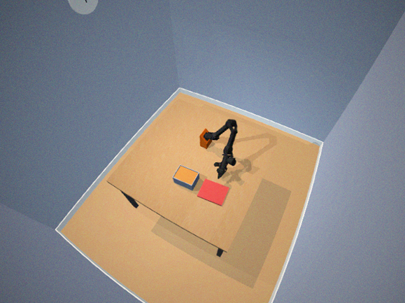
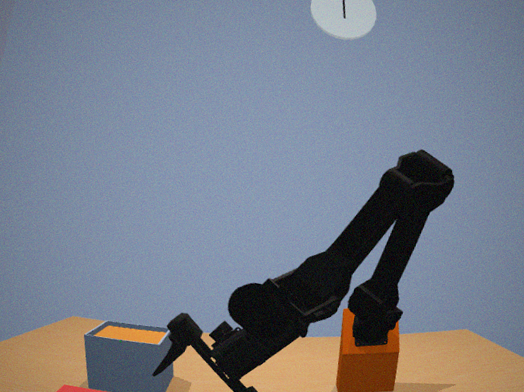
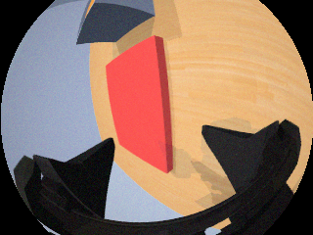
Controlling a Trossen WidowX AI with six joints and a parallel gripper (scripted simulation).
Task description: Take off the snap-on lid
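The red lid is 120 mm ahead of my gripper tip, 50 mm below it and 10 mm to the left of it. Also, from my gripper tip: storage box 260 mm to the right, 140 mm ahead, 10 mm below.
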